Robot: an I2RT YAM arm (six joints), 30 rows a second.
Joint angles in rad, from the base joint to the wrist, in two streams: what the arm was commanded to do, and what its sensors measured. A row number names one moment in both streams.
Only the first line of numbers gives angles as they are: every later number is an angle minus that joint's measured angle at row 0.
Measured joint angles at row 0:
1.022, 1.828, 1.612, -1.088, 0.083, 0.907
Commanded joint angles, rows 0 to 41:
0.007, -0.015, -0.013, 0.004, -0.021, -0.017
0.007, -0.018, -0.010, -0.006, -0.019, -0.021
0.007, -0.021, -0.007, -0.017, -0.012, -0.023
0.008, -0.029, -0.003, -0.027, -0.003, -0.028
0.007, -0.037, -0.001, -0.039, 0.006, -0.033
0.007, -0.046, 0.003, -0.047, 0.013, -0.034
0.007, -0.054, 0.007, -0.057, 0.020, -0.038
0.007, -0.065, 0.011, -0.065, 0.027, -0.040
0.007, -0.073, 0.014, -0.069, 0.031, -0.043
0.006, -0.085, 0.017, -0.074, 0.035, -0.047
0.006, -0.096, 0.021, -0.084, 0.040, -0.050
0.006, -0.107, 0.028, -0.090, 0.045, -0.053
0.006, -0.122, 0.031, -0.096, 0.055, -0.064
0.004, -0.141, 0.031, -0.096, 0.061, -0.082
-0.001, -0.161, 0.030, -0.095, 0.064, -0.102
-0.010, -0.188, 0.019, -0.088, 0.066, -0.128
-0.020, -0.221, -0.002, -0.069, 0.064, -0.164
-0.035, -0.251, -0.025, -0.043, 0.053, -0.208
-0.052, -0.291, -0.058, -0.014, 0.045, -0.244
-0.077, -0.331, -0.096, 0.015, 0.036, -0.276
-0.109, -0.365, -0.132, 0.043, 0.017, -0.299
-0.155, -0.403, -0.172, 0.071, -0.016, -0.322
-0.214, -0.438, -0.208, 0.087, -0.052, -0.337
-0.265, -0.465, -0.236, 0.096, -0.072, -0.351
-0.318, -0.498, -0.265, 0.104, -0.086, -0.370
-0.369, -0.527, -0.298, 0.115, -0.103, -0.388
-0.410, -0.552, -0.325, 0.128, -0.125, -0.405
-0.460, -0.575, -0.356, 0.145, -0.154, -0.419
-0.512, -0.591, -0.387, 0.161, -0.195, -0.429
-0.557, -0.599, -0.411, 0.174, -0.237, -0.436
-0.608, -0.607, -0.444, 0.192, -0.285, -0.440
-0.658, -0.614, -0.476, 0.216, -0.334, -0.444
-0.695, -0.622, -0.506, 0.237, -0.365, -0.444
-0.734, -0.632, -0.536, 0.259, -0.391, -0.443
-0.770, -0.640, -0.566, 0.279, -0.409, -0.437
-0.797, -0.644, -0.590, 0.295, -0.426, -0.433
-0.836, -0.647, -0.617, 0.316, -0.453, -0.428
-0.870, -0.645, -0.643, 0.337, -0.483, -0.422
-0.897, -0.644, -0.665, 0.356, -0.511, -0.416
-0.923, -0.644, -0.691, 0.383, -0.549, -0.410
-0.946, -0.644, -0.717, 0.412, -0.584, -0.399
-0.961, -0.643, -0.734, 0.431, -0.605, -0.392
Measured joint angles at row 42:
-0.926, -0.626, -0.696, 0.336, -0.472, -0.406
